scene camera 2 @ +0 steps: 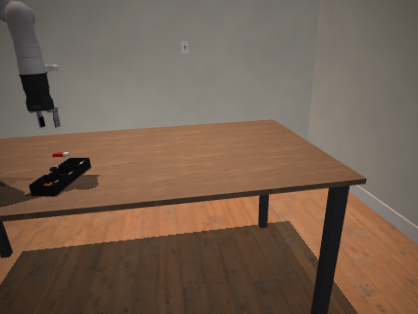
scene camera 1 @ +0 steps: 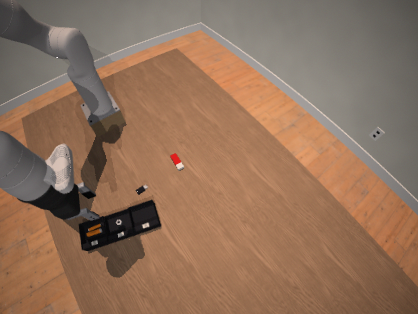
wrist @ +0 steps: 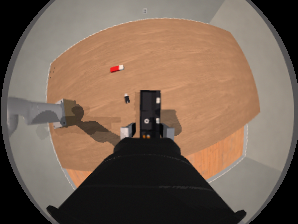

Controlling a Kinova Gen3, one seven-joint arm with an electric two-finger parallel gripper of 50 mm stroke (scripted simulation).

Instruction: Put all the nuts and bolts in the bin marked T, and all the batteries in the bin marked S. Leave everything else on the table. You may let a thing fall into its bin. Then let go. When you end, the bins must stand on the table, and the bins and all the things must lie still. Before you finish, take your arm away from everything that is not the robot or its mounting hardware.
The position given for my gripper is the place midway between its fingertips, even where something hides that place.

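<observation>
My gripper (wrist: 147,127) (scene camera 1: 93,206) (scene camera 2: 50,126). Black bin tray (scene camera 1: 144,212) (scene camera 2: 63,176).
</observation>
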